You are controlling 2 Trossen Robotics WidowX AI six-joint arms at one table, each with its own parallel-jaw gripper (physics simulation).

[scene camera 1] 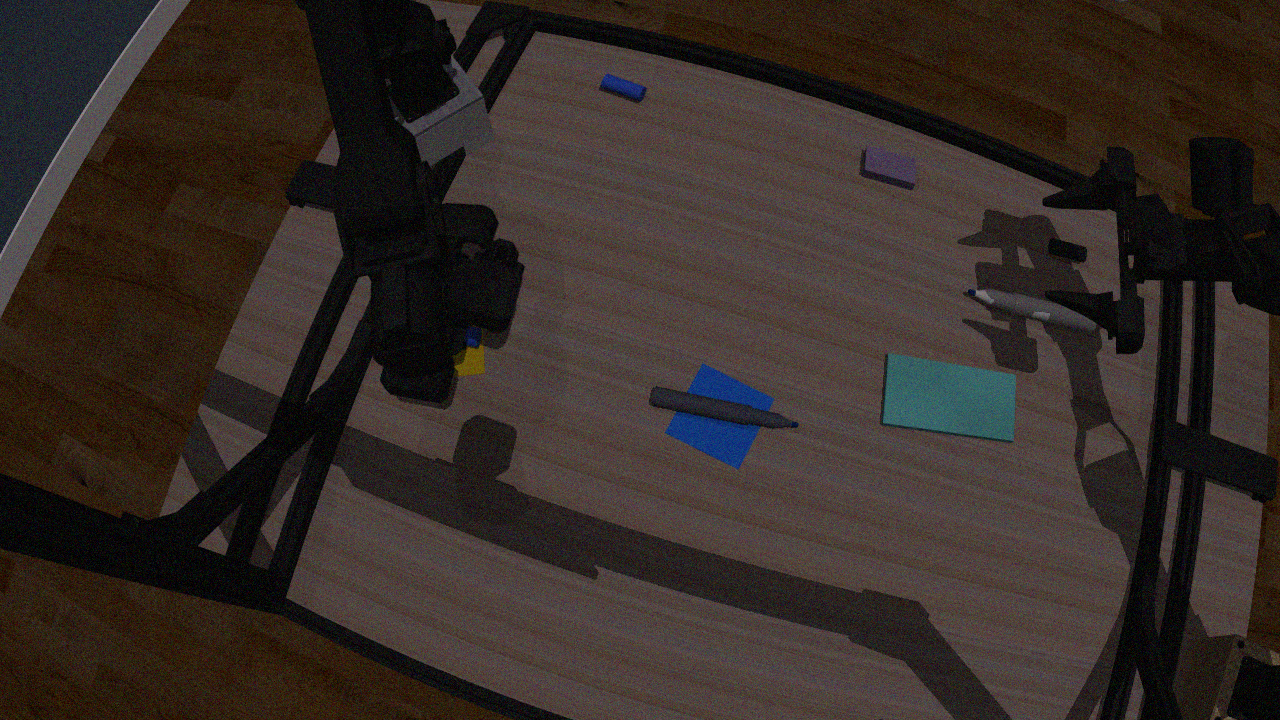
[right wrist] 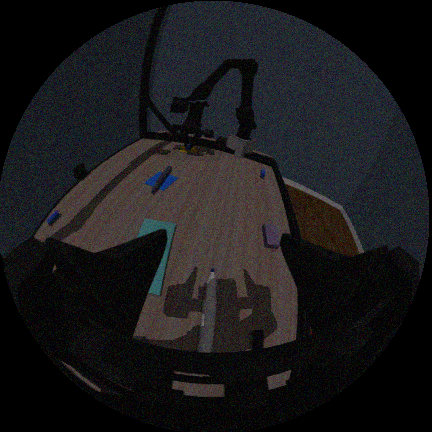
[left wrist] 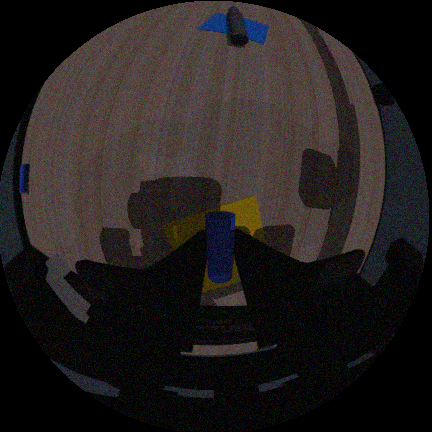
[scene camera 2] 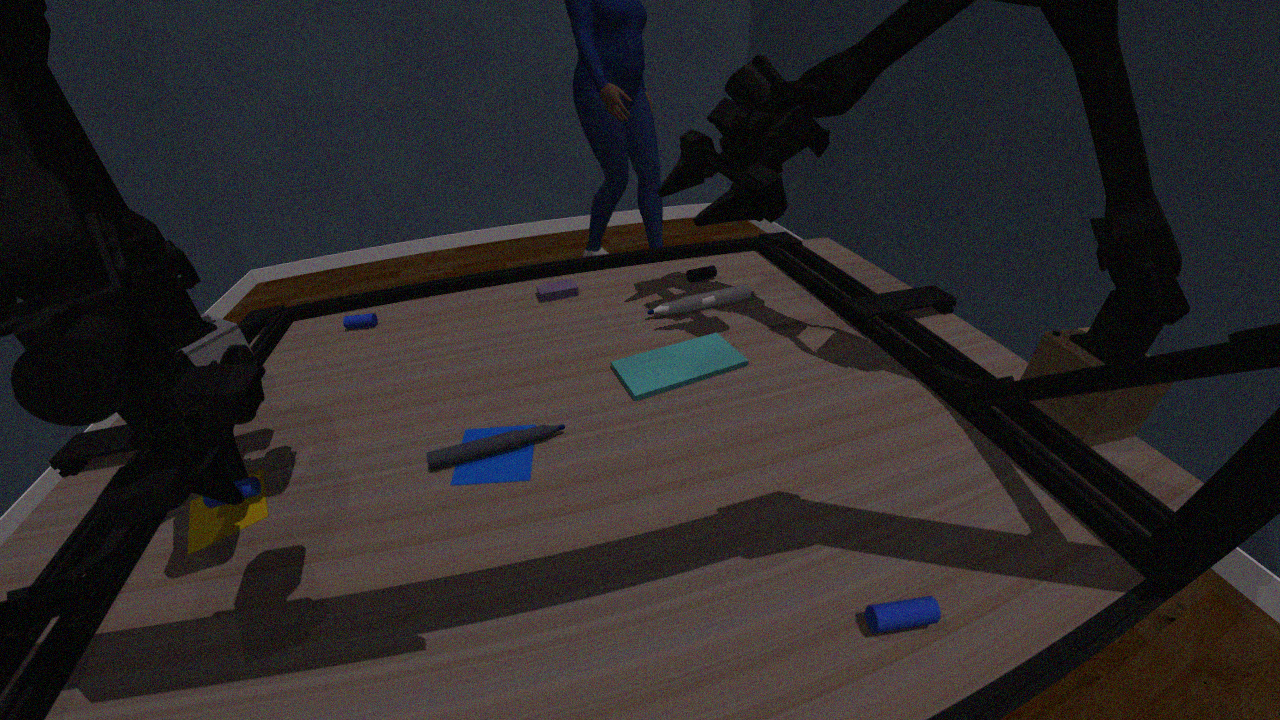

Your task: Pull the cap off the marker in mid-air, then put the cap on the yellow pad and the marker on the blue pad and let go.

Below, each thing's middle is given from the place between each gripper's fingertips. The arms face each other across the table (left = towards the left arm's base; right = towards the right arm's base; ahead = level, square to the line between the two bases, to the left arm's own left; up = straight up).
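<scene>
Relative to my right hand, the teal block [scene camera 1: 919, 394] is 16 cm below, 11 cm behind and 1 cm to the right. From the same right hand, the blue pad [scene camera 1: 729, 442] is 17 cm to the left, 27 cm behind and 16 cm below, and the yellow pad [scene camera 2: 207, 525] is 43 cm to the left, 37 cm behind and 16 cm below.
Relative to my left hand, the yellow pad is 1 cm behind, 2 cm to the left and 1 cm below; the teal block is 24 cm ahead, 42 cm to the right and 1 cm below; the blue pad is 9 cm ahead, 24 cm to the right and 1 cm below.
</scene>
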